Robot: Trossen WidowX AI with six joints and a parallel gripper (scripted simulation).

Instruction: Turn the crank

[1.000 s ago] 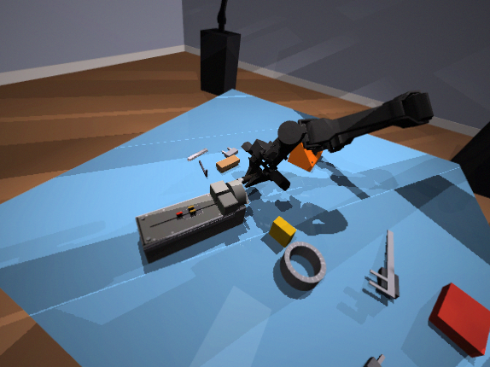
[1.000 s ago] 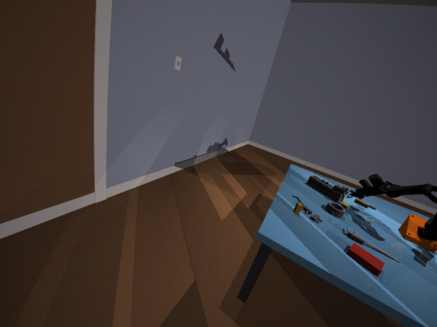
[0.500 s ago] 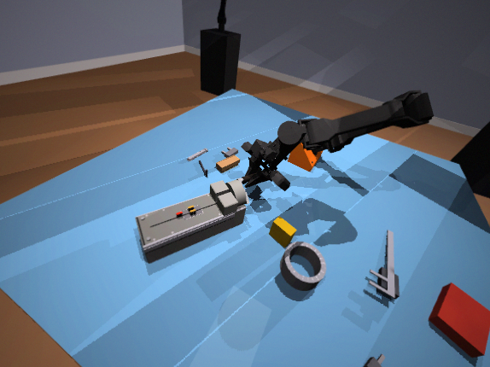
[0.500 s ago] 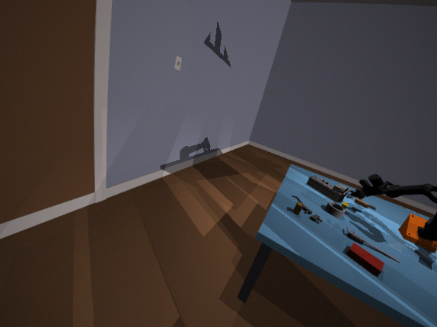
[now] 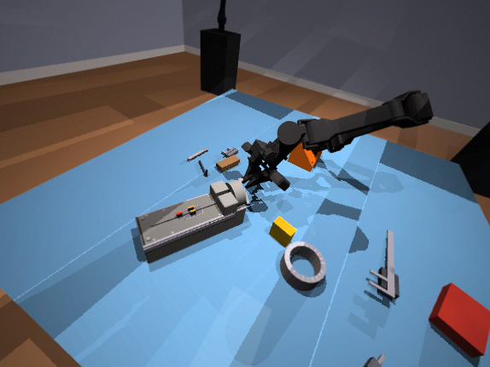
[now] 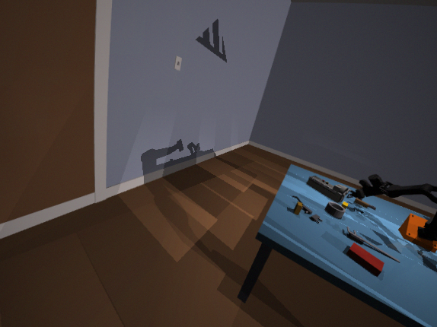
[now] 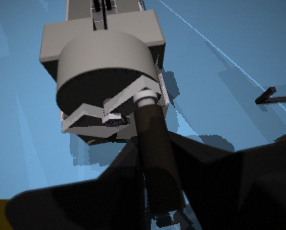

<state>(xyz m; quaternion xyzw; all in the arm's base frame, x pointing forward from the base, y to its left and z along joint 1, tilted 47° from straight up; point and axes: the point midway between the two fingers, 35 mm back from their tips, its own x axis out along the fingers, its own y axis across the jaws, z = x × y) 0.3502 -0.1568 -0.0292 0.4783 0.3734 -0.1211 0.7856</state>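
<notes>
Now: gripper tip 1 cm past the dark crank handle, 1 cm to the right of it and 3 cm below it. Round my gripper tip: yellow block 5 cm ahead, 15 cm to the left, 5 cm below; red pointer 18 cm ahead, 9 cm to the right; brown block 14 cm behind, 12 cm to the right, 7 cm below.
</notes>
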